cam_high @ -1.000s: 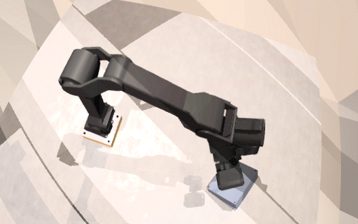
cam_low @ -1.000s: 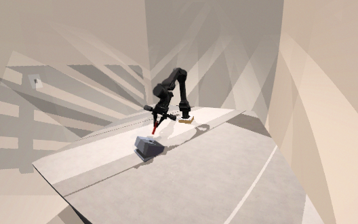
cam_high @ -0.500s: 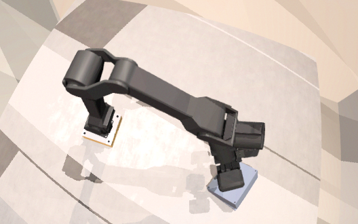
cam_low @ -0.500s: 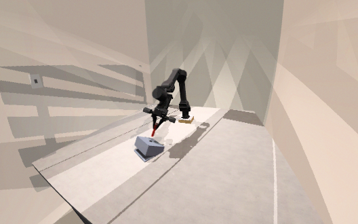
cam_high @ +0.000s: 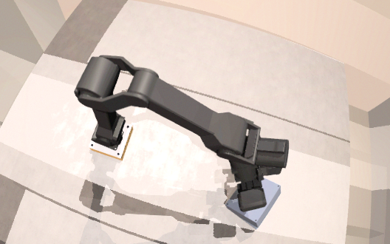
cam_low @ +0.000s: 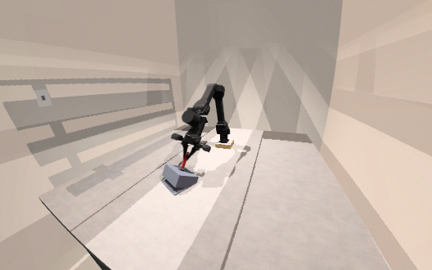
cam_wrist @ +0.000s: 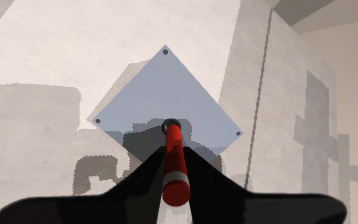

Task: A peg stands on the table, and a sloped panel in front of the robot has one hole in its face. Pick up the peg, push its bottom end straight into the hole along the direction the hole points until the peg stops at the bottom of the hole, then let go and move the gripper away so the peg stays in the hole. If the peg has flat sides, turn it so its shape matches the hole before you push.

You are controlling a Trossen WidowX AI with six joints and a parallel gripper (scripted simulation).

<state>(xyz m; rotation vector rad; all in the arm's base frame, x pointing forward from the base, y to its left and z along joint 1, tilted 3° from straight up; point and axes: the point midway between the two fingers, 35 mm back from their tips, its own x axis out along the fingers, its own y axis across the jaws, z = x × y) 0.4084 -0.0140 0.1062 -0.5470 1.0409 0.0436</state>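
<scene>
Now: gripper tip 10 mm below the round red peg and 10 mm past it. Round my gripper tip: sloped grey-blue panel (70 mm below, 40 mm ahead, 10 mm to the right).
</scene>
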